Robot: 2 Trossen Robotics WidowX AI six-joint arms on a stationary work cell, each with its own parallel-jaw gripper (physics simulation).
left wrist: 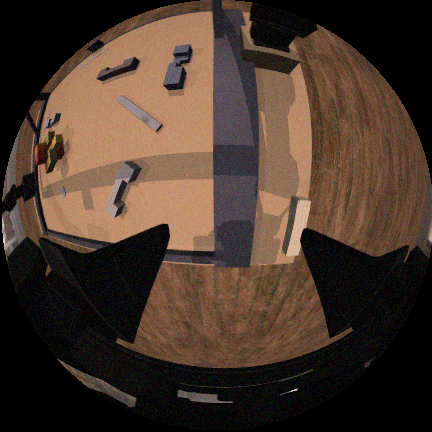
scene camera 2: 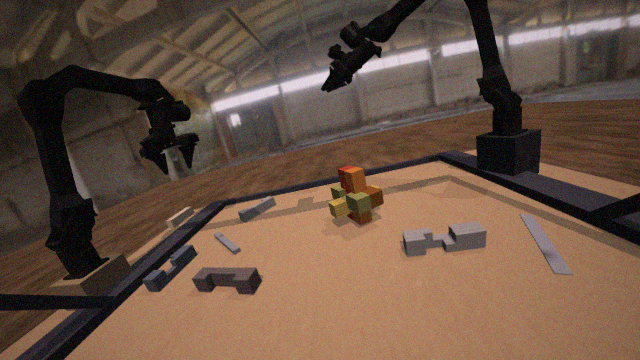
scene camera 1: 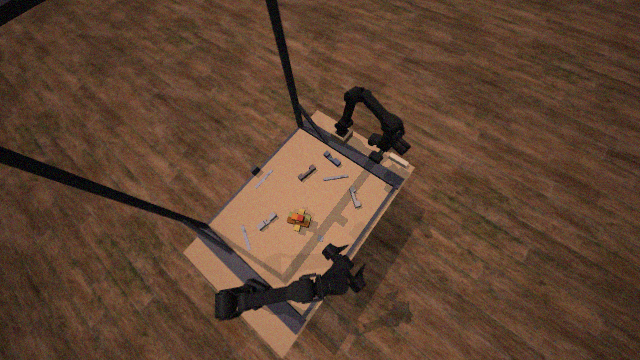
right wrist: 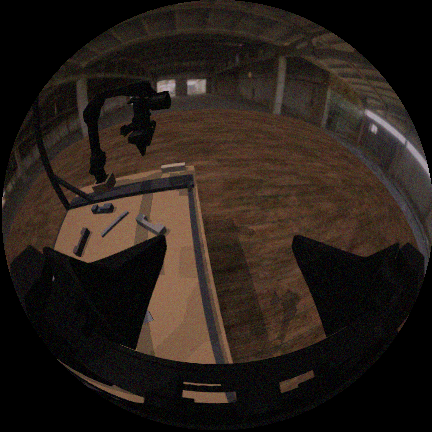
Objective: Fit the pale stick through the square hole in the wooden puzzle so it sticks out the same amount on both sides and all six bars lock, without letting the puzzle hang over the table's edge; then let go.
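Labels:
There's a dark frame (left wrist: 235,135), and that's the same spot on the frame (scene camera 1: 364,160).

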